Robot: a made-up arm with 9 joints.
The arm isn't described. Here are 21 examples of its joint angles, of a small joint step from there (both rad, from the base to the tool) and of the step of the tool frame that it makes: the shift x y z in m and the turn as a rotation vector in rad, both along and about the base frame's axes.
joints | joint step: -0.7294 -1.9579 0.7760 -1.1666 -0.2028 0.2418 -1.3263 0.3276 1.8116 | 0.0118 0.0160 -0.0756 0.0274 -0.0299 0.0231 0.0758 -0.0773 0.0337
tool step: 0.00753 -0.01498 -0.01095 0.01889 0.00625 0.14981
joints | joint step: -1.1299 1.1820 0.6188 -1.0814 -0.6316 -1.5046 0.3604 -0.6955 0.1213 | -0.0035 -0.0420 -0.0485 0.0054 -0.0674 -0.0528 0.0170 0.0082 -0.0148
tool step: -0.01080 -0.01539 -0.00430 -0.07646 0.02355 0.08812
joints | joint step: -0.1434 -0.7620 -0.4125 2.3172 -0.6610 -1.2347 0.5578 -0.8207 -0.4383 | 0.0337 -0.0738 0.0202 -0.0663 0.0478 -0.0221 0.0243 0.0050 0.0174
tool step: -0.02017 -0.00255 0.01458 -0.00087 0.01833 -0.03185
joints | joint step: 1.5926 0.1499 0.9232 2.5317 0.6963 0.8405 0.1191 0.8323 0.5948 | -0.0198 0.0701 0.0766 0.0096 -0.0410 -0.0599 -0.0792 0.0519 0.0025
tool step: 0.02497 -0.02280 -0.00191 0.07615 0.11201 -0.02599
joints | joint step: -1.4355 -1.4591 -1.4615 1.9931 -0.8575 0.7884 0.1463 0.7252 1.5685 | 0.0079 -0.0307 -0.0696 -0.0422 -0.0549 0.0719 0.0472 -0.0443 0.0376
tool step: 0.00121 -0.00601 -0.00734 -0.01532 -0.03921 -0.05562
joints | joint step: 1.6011 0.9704 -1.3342 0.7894 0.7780 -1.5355 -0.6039 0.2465 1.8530 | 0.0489 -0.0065 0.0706 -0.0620 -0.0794 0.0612 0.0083 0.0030 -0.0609
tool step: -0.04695 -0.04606 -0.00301 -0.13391 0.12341 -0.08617
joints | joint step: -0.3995 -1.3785 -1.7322 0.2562 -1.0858 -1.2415 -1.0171 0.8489 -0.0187 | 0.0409 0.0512 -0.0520 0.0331 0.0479 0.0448 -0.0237 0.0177 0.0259
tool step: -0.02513 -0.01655 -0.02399 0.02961 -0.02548 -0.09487
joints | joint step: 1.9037 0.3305 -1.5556 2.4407 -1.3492 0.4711 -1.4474 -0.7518 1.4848 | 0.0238 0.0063 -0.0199 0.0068 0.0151 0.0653 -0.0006 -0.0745 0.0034
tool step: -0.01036 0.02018 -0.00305 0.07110 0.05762 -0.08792
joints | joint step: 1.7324 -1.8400 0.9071 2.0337 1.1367 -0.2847 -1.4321 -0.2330 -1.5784 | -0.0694 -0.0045 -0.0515 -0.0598 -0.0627 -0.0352 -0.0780 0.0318 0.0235
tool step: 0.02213 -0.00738 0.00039 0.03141 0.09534 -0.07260
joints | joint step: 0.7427 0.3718 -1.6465 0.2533 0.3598 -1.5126 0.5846 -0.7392 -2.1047 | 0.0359 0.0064 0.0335 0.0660 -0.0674 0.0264 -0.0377 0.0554 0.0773
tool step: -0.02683 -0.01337 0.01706 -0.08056 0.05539 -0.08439
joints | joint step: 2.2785 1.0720 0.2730 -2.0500 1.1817 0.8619 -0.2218 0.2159 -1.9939 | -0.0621 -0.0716 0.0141 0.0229 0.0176 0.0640 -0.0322 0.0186 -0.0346
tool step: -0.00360 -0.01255 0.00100 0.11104 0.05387 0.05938
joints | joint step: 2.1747 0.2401 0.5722 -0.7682 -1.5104 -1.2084 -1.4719 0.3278 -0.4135 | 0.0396 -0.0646 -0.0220 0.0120 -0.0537 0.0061 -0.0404 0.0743 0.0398
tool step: -0.00728 0.01864 -0.00967 0.06400 -0.08625 0.00249
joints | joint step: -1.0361 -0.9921 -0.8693 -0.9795 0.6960 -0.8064 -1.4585 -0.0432 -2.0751 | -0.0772 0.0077 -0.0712 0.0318 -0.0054 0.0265 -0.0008 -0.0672 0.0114
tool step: 0.01047 0.04869 -0.01853 -0.02501 0.00766 0.07046
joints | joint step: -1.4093 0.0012 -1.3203 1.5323 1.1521 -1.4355 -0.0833 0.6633 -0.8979 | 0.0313 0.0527 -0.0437 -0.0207 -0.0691 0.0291 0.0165 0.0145 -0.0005
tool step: 0.02431 -0.01256 -0.01006 0.06459 0.06553 0.07885
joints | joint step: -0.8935 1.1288 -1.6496 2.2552 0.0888 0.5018 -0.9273 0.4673 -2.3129 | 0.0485 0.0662 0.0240 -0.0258 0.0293 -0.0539 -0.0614 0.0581 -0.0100
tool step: -0.00759 -0.00268 -0.01917 0.19528 -0.02741 -0.07872
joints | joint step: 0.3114 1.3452 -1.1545 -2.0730 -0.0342 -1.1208 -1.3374 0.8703 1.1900 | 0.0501 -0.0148 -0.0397 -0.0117 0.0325 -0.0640 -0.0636 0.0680 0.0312
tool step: 0.00179 0.00080 0.00279 -0.07158 0.05275 0.04932
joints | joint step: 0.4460 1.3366 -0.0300 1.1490 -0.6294 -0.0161 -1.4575 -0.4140 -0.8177 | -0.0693 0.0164 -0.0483 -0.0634 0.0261 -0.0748 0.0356 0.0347 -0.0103
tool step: 0.02397 0.02630 -0.00439 0.02305 -0.05814 0.24766
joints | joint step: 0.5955 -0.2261 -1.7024 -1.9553 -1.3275 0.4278 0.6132 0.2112 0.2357 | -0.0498 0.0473 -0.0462 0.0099 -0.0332 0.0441 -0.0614 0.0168 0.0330
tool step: 0.02659 -0.00898 -0.02507 0.13012 -0.09422 0.05947
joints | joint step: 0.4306 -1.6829 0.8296 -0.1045 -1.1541 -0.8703 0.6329 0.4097 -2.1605 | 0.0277 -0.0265 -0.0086 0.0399 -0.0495 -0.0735 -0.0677 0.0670 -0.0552
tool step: -0.00049 -0.01415 0.01793 0.09349 -0.13790 -0.10901
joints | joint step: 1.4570 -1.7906 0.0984 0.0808 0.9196 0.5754 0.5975 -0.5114 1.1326 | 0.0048 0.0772 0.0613 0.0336 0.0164 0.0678 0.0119 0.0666 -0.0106
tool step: -0.01379 0.00361 -0.00658 0.06308 -0.01618 0.03020
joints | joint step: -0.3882 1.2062 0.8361 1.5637 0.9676 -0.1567 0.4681 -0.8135 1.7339 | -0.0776 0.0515 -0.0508 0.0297 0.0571 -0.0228 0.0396 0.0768 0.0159
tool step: -0.00348 0.06447 0.01370 0.14638 -0.01483 0.07700
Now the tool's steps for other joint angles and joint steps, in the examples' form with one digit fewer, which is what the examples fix.
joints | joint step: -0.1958 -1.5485 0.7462 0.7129 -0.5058 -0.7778 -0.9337 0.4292 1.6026 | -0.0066 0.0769 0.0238 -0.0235 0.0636 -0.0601 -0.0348 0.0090 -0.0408
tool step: 0.0021 0.0176 0.0098 0.1415 -0.0126 0.0588
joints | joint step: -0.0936 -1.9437 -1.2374 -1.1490 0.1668 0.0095 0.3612 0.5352 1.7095 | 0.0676 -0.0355 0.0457 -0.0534 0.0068 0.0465 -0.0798 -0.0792 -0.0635
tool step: -0.0346 -0.0009 0.0055 0.0501 0.0501 0.0415
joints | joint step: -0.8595 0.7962 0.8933 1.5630 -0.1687 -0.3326 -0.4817 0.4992 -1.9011 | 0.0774 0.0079 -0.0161 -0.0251 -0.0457 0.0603 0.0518 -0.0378 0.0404
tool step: -0.0073 -0.0124 0.0124 0.0583 0.1092 -0.0951
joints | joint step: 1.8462 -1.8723 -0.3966 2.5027 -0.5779 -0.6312 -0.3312 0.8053 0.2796 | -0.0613 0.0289 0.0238 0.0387 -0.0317 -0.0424 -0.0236 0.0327 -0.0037
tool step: 0.0114 -0.0021 -0.0117 0.0761 -0.0382 0.0746
